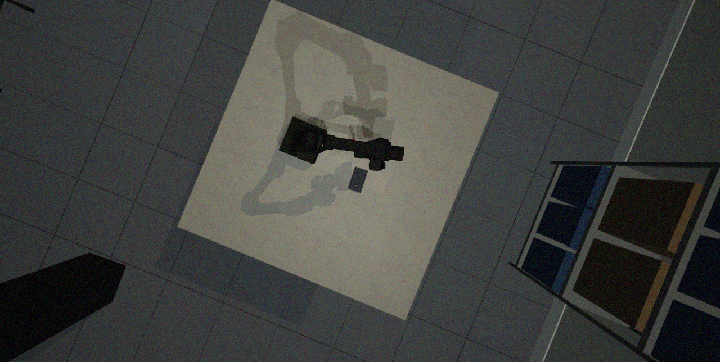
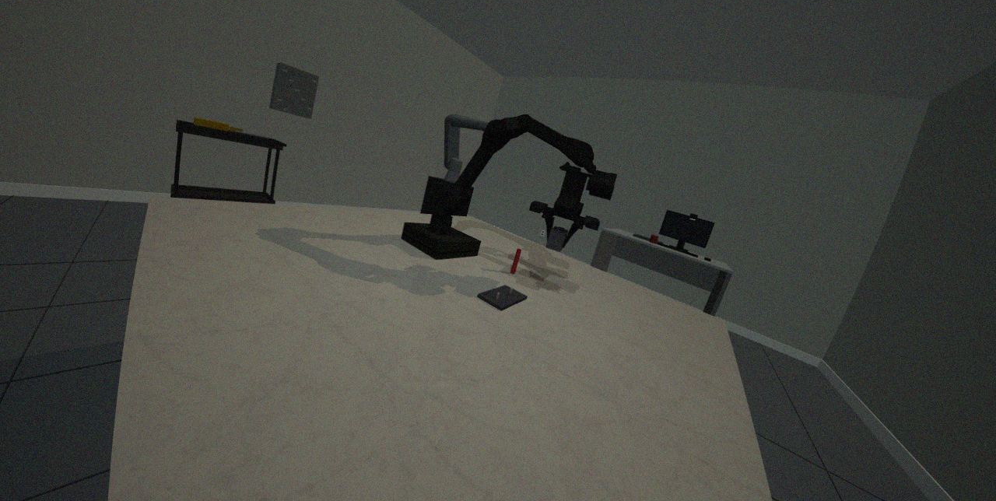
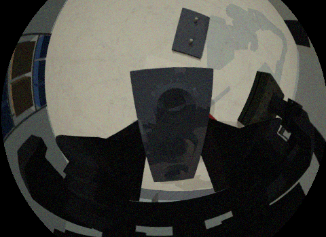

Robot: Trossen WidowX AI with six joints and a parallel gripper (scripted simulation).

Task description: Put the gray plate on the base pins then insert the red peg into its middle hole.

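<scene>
Now: the dark base 30 mm behind my gripper tip, 160 mm to the right of it and 130 mm below it. Also, from my gripper tip: red peg (120 mm behind, 20 mm to the left, 100 mm below); then gray plate (30 mm above).
</scene>
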